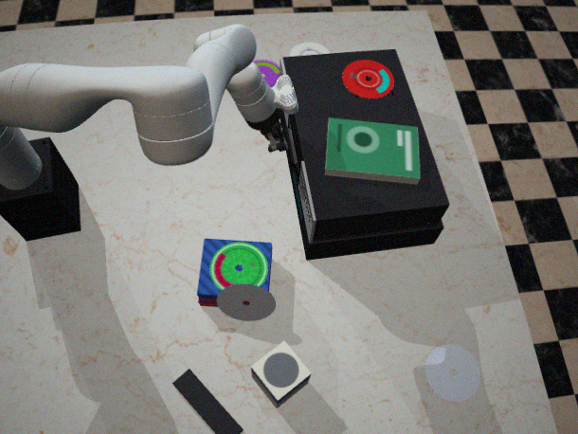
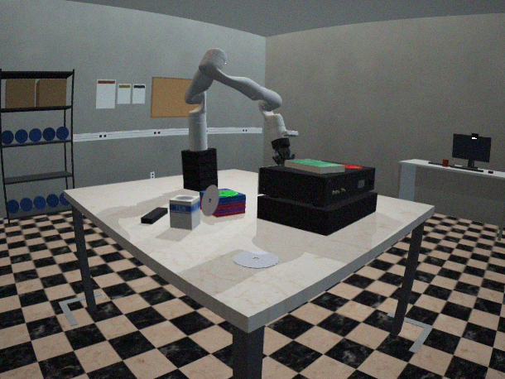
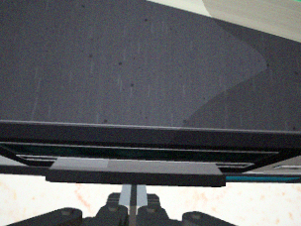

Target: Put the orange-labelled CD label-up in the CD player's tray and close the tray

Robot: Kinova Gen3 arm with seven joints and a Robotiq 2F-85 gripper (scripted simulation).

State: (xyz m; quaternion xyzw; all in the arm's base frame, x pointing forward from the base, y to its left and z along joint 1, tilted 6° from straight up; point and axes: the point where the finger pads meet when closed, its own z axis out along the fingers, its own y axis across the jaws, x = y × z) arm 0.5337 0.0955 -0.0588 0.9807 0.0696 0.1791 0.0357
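The orange-labelled CD is 9 cm ahead of my hand, 1 cm to the left of it and 1 cm below it. From my hand the other things lie so: black bar: 15 cm behind, 53 cm to the right, 13 cm below; box: 1 cm behind, 48 cm to the right, 10 cm below.
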